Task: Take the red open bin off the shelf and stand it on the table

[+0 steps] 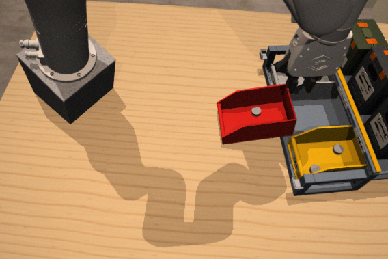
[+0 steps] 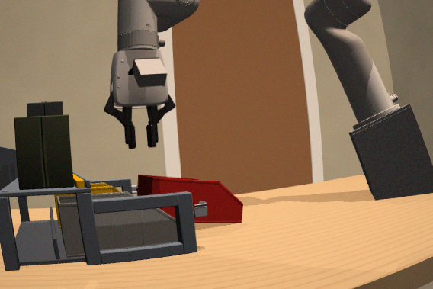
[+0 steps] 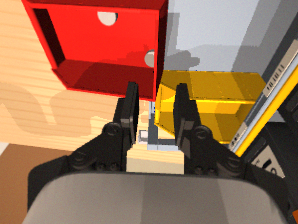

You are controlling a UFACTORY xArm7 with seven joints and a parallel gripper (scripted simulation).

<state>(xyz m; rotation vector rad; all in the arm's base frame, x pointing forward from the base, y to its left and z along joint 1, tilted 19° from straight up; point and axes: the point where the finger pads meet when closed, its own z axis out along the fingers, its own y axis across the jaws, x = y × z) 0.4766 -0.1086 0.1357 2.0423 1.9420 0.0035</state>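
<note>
The red open bin is 12 cm below my hand, 8 cm behind it and 1 cm to the left of it. From my hand the other things lie so: dark box (19 cm ahead, 10 cm to the left, 2 cm below); yellow open bin (13 cm below, 12 cm to the right, 8 cm ahead).
</note>
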